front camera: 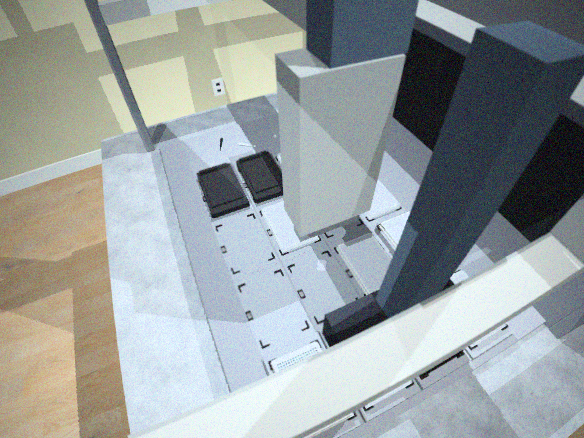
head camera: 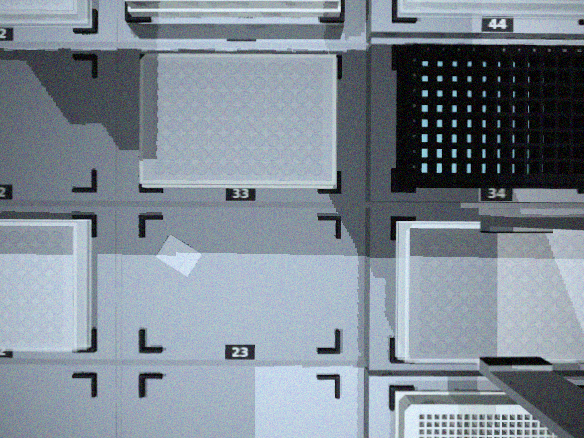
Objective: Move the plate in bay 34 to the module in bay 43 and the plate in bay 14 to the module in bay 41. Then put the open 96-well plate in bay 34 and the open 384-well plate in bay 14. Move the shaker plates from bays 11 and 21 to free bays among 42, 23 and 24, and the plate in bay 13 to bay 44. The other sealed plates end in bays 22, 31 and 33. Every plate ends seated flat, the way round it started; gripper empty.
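Frame: origin at the robot's base, x left, y up, z ahead, level; metres.
Seen in the pictures: gripper, fingertip midpoint: (head camera: 510,294); robot's base, link origin: (front camera: 200,182).
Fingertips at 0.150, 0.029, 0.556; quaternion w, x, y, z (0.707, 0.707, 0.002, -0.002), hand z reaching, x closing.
Offsets run from my fingertips to a thing's top centre, as dx, dy, dz. "spot": to the spot under its first point.
My gripper (head camera: 516,295) is shut on a sealed plate @[+0.001, +0.000, +0.000] (head camera: 450,295), which lies level within the corner marks of bay 24. In the front view the front beam hides the jaws. A black open 96-well plate @[+0.107, +0.000, +0.000] (head camera: 465,120) sits in bay 34. A white open 384-well plate @[-0.107, +0.000, +0.000] (head camera: 470,425) (front camera: 297,357) sits in bay 14. Sealed plates sit in bay 33 @[spot: +0.106, -0.014, -0.162] (head camera: 240,120) (front camera: 365,260) and bay 22 @[spot: -0.002, -0.014, -0.289] (head camera: 40,290) (front camera: 282,220). Plates show partly at bay 43 @[spot: +0.169, -0.004, -0.164] (head camera: 235,10), bay 44 @[spot: +0.173, -0.005, -0.004] (head camera: 500,7) and bay 42 @[spot: +0.174, -0.015, -0.286] (head camera: 45,12). The shakers at bay 11 @[-0.106, +0.002, -0.496] (front camera: 224,190) and bay 21 @[+0.001, +0.002, -0.496] (front camera: 260,175) bear no plate.
The pale pipetting stage (front camera: 340,150) stands over the back of the deck and hides part of it. The cream front beam (front camera: 350,360) crosses the near end. A dark blue column (front camera: 475,150) rises from the hand. Bay 23 @[spot: -0.011, -0.029, -0.164] (head camera: 240,300) holds no plate.
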